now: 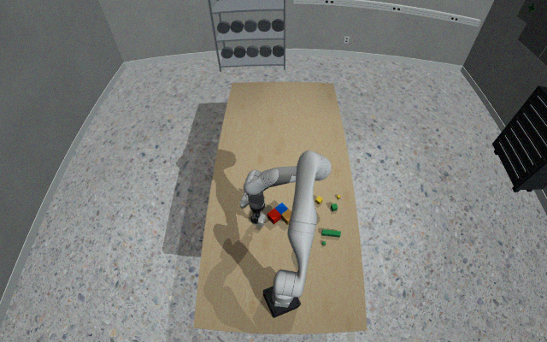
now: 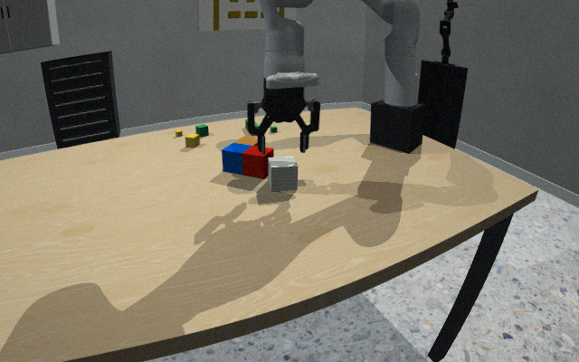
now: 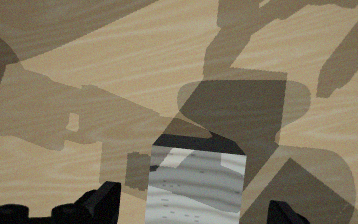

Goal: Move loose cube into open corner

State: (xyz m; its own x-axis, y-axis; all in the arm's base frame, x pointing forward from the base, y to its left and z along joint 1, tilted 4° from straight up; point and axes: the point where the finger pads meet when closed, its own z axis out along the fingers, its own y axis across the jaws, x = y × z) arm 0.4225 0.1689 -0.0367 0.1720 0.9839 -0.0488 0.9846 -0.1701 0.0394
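The white cube is 60 mm below my hand. The rest, counted from my hand: blue cube 110 mm to the right, 70 mm ahead, 60 mm below; long green block 390 mm to the right, 70 mm below, 30 mm behind; red cube 70 mm to the right, 60 mm below, 30 mm ahead.
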